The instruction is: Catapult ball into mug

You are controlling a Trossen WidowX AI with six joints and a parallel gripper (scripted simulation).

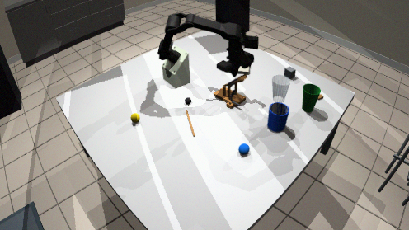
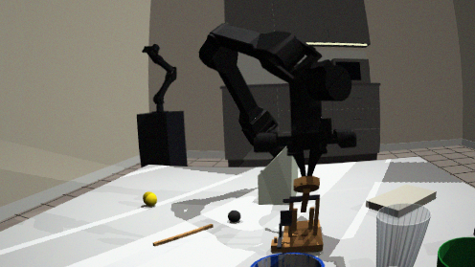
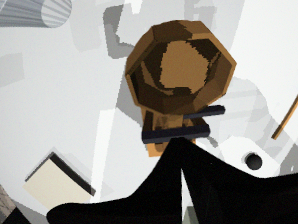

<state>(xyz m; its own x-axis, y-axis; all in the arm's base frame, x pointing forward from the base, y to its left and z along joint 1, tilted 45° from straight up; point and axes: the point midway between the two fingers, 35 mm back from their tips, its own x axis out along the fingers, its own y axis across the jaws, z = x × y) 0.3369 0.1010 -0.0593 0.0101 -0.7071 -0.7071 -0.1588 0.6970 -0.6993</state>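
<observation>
The wooden catapult lies 1 cm ahead of my gripper tip, 2 cm to the right of it and 6 cm below it. Round my gripper tip: blue mug: 27 cm ahead, 2 cm to the left, 10 cm below; clear cup: 14 cm ahead, 18 cm to the left, 10 cm below; black ball: 12 cm behind, 19 cm to the right, 12 cm below.
</observation>
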